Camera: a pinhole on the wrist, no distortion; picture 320 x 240 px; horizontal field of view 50.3 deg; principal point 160.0 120.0 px. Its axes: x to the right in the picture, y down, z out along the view. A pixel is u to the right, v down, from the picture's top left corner.
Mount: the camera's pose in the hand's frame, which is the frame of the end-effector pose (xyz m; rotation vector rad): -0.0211 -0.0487 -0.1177 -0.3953 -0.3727 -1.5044
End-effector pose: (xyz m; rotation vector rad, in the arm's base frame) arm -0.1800 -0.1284 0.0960 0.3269 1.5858 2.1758
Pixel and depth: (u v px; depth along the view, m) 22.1 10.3 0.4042
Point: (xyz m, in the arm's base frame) -0.0302 -0.1344 0.4250
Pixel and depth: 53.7 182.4 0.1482
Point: -0.2013 -0.1500 0.1520
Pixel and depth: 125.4 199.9 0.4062
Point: -0.1890 0.0451 0.3337
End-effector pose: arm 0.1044 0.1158 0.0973 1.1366 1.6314 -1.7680
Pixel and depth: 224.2 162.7 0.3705
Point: 0.0805 -0.1230 0.0221
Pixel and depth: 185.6 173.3 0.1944
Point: 0.1083 0.0545 0.0673
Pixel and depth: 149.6 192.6 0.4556
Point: 0.1381 -0.1676 -0.0852
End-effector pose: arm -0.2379 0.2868 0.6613 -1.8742 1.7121 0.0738
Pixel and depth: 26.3 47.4 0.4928
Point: -0.5067 0.5073 0.3942
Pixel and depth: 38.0 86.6 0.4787
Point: -0.4754 0.4533 0.3816
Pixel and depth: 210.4 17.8 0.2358
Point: -0.2437 0.4154 0.5984
